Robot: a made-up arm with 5 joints.
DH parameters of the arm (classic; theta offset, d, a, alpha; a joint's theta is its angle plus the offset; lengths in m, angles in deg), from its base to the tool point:
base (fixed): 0 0.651 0.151 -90
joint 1: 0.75 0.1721 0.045 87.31
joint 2: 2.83 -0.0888 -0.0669 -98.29
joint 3: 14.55 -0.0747 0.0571 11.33
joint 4: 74.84 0.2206 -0.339 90
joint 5: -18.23 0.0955 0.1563 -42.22
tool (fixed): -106.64 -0.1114 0 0
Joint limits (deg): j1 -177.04..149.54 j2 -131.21..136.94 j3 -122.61..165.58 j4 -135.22..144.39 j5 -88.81..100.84
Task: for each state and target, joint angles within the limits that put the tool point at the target. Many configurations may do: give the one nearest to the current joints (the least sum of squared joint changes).
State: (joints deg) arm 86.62 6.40 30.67 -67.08 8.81
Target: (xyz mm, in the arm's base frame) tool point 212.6 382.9 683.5
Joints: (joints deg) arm 101.98 5.01 19.59 -46.57 68.85
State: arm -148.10 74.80 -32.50 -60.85 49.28
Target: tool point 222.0 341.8 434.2
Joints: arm -129.69 23.54 -9.58 -38.08 89.12
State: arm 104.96 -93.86 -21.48 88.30 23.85
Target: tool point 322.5 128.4 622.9
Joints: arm 74.84 -99.61 -46.01 63.34 -1.17
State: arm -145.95 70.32 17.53 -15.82 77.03
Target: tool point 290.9 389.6 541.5
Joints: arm -159.35 74.75 35.28 -0.30 96.77
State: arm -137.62 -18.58 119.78 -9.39 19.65
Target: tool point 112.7 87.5 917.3
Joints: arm -157.21 -15.60 115.17 -2.37 -5.07
